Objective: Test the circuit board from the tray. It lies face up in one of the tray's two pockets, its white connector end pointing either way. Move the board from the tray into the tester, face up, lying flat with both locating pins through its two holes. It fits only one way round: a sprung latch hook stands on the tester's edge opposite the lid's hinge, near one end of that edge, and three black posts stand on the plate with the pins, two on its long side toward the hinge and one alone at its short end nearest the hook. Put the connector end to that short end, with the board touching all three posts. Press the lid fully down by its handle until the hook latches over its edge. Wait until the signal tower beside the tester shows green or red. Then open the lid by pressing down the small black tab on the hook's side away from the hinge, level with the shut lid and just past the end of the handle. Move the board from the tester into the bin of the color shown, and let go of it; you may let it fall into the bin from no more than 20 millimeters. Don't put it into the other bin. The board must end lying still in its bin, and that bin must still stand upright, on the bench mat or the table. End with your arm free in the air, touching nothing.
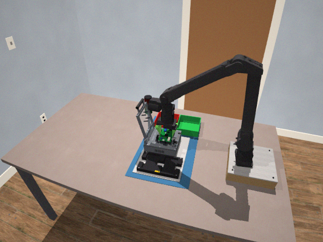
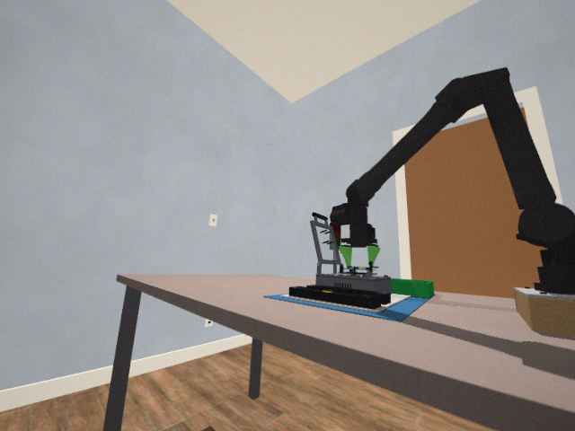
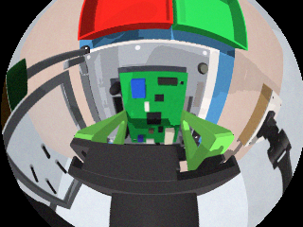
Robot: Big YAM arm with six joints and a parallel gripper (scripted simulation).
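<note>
The green circuit board is right at my hand. From my hand the other things lie so: red bin: 4 cm ahead, 20 cm to the right, 7 cm below; tester plate: 1 cm ahead, 1 cm to the left, 2 cm below; tester lid: 13 cm ahead, 1 cm to the right, 10 cm above.
</note>
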